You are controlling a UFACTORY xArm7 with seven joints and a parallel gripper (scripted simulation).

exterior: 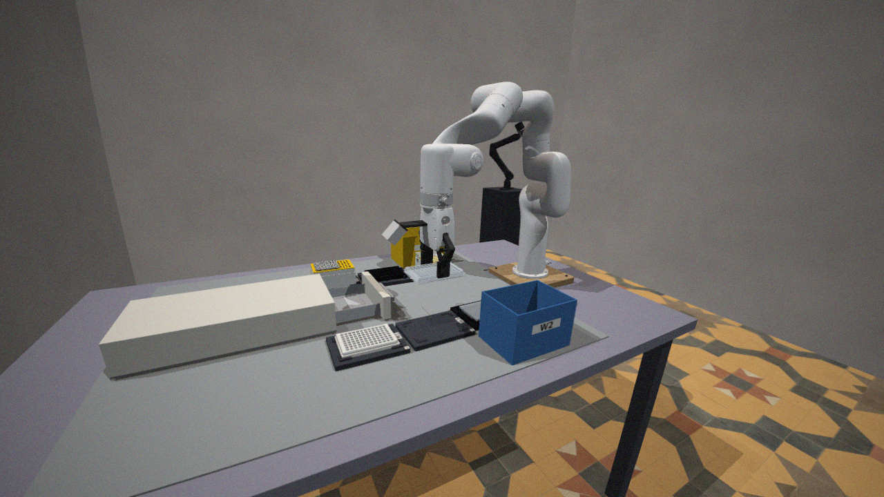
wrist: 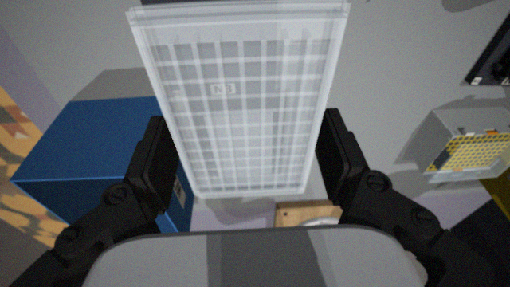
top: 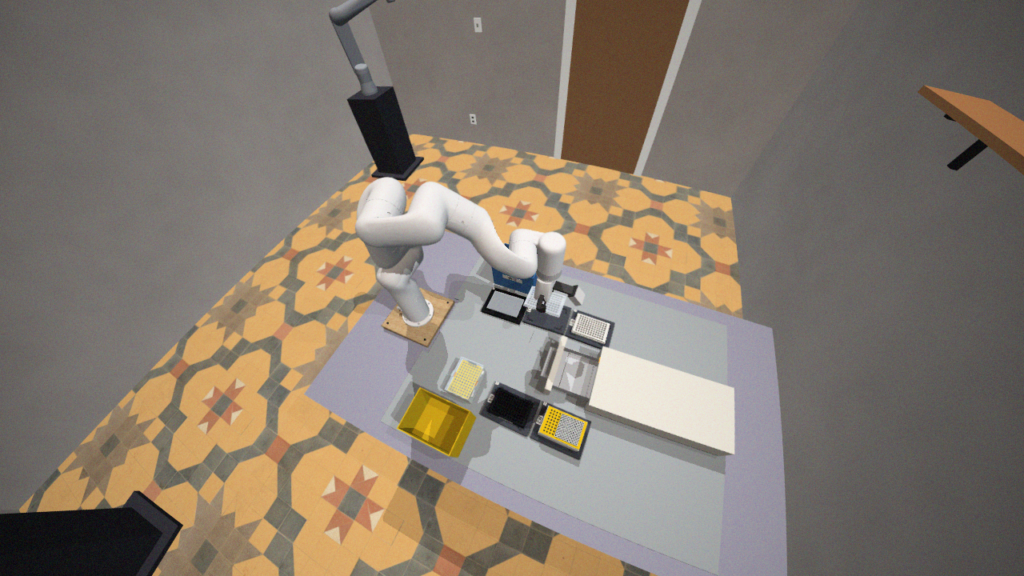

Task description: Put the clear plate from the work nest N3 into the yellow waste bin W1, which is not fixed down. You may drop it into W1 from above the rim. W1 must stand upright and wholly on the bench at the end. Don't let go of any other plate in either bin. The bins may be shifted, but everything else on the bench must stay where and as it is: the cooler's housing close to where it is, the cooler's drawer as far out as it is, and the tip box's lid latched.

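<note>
The yellow bin W1 is 460 mm to the right of my hand, 220 mm behind it and 120 mm below it. From my hand the other things lie so: blue bin W2: 180 mm to the left, 150 mm behind, 120 mm below; white plate: 180 mm ahead, 140 mm below, 10 mm to the left; clear plate: 10 mm below.
</note>
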